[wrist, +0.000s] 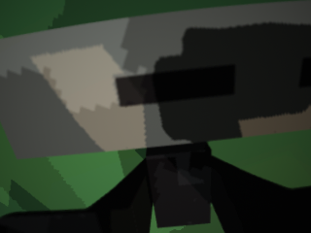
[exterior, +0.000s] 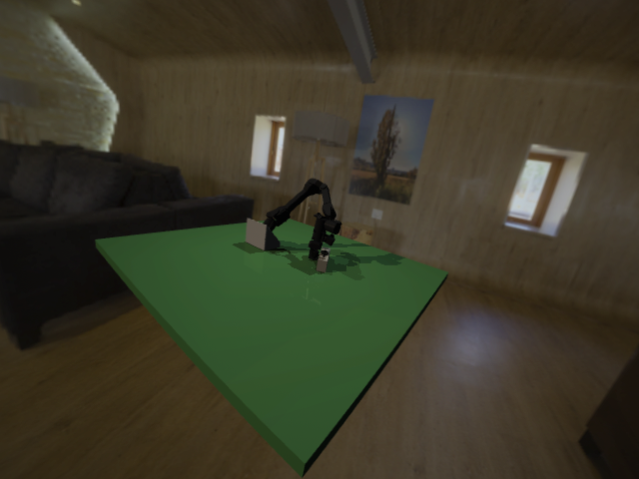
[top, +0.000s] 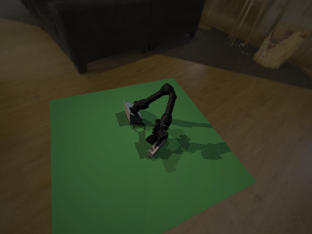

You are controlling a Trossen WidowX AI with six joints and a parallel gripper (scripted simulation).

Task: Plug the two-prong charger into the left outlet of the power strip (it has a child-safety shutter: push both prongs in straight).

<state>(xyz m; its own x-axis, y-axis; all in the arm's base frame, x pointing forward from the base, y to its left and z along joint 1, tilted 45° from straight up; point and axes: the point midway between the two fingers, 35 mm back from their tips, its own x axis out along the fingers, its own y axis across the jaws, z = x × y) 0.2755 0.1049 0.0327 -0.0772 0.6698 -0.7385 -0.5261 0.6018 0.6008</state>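
Right now my gripper tip is 10 mm short of the two-prong charger, 10 mm to the right of it and 10 mm below it.
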